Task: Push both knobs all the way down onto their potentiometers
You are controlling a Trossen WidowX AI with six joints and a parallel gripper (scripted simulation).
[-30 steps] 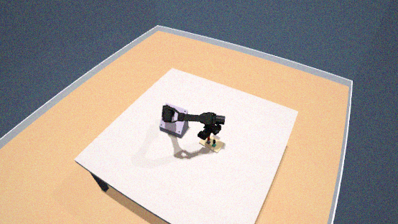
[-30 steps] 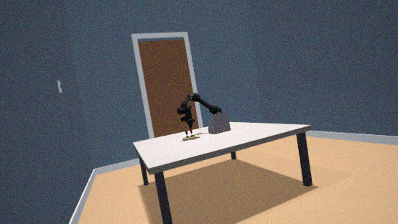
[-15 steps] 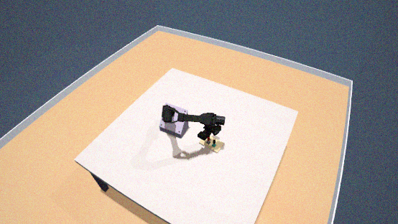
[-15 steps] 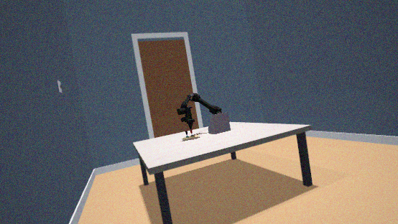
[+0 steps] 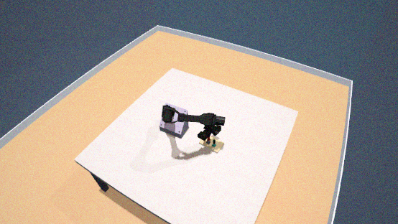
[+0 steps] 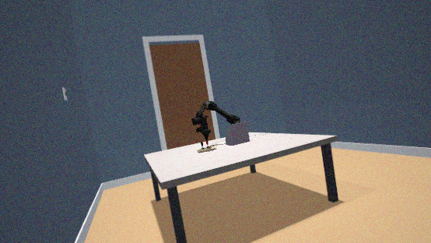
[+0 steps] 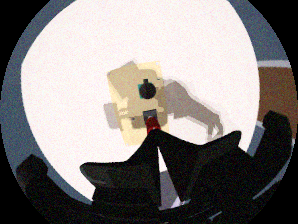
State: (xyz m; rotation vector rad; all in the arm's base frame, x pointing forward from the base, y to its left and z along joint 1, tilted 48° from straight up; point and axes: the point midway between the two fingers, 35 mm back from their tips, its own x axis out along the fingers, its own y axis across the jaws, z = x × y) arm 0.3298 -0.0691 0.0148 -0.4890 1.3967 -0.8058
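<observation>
The red knob lies 10 mm below my gripper tip. From my gripper tip the other things lie so: dark knob (50 mm ahead, 10 mm to the right, 20 mm below).
</observation>
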